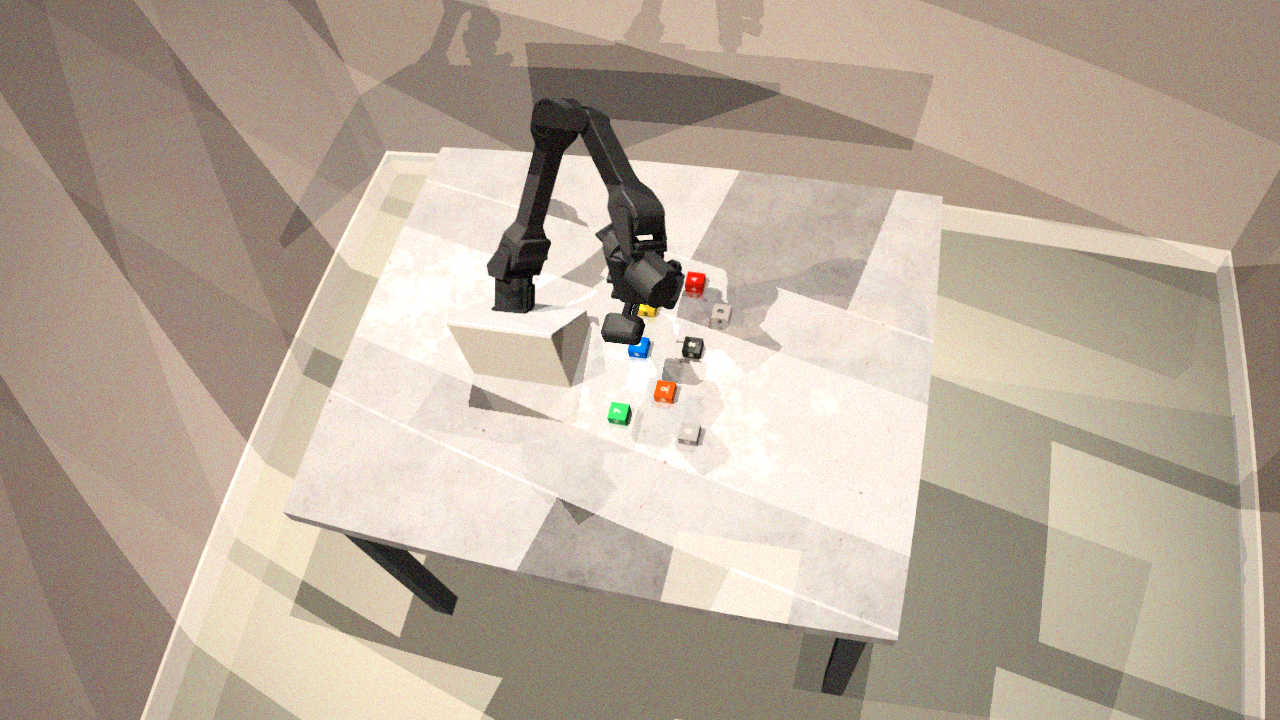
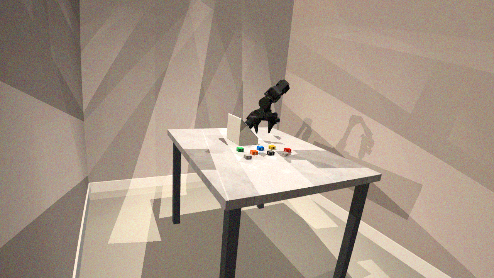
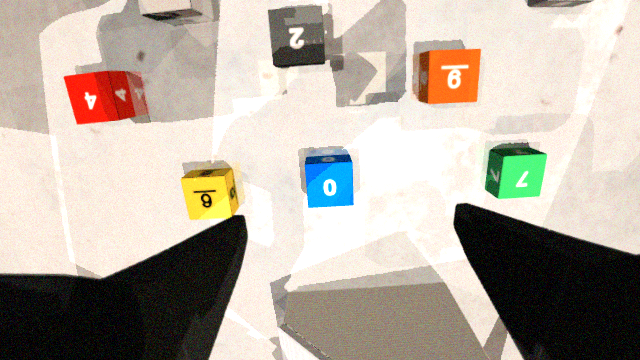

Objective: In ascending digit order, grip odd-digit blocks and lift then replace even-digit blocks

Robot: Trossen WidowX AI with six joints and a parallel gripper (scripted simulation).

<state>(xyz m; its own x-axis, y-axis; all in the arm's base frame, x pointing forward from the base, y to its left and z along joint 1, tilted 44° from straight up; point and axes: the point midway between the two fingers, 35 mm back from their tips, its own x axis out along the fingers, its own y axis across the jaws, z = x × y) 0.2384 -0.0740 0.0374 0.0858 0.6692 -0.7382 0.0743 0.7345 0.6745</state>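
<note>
Right now the blue 0 block is 2 cm behind my gripper tip, 1 cm to the left of it and 10 cm below it. From my gripper tip the other things lie so: yellow block (2 cm behind, 10 cm to the left, 10 cm below); dark grey 2 block (8 cm ahead, 1 cm to the left, 10 cm below); orange block (4 cm ahead, 8 cm to the right, 10 cm below).
</note>
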